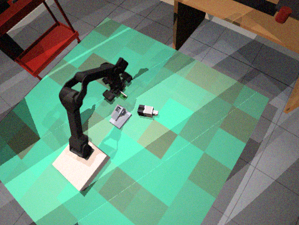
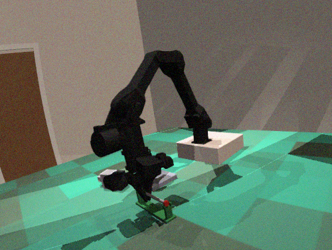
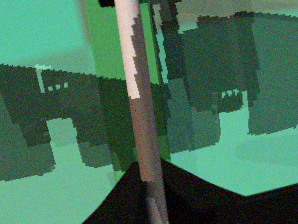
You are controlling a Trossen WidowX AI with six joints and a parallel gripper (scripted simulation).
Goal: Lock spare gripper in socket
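Right now my gripper tip is 2 cm to the right of the green pin rest. Round my gripper tip: grey mount 12 cm behind, 9 cm to the right, 3 cm above; spare gripper 22 cm to the right, 2 cm behind, 1 cm above.
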